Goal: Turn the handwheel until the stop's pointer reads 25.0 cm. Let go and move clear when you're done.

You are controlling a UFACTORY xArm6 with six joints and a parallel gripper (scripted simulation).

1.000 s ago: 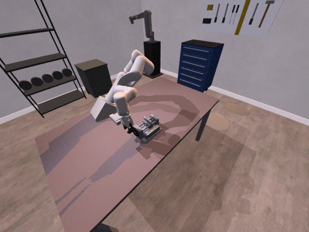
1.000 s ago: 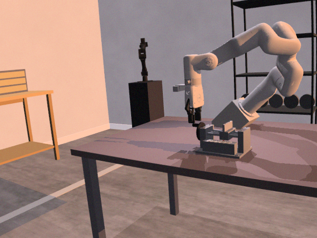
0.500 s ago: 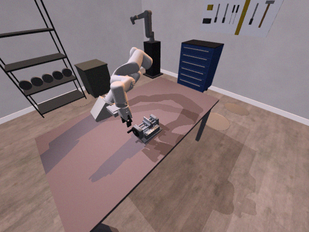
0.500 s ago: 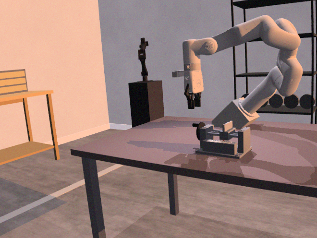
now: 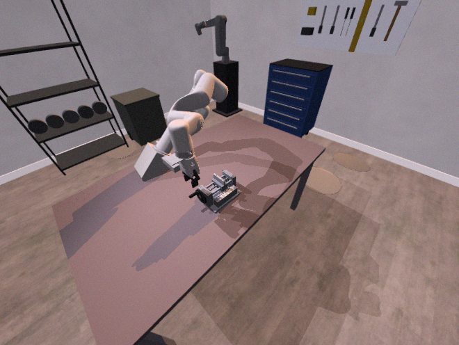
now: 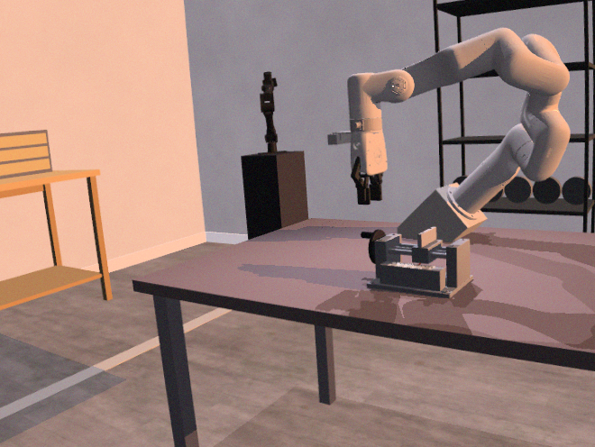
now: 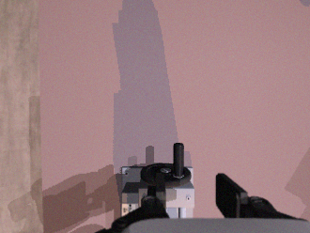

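Now: hand 11 cm above the black handwheel and 1 cm to the right of it. The rest, counted from my hand: sliding stop block: 15 cm to the left, 11 cm below, 3 cm ahead.
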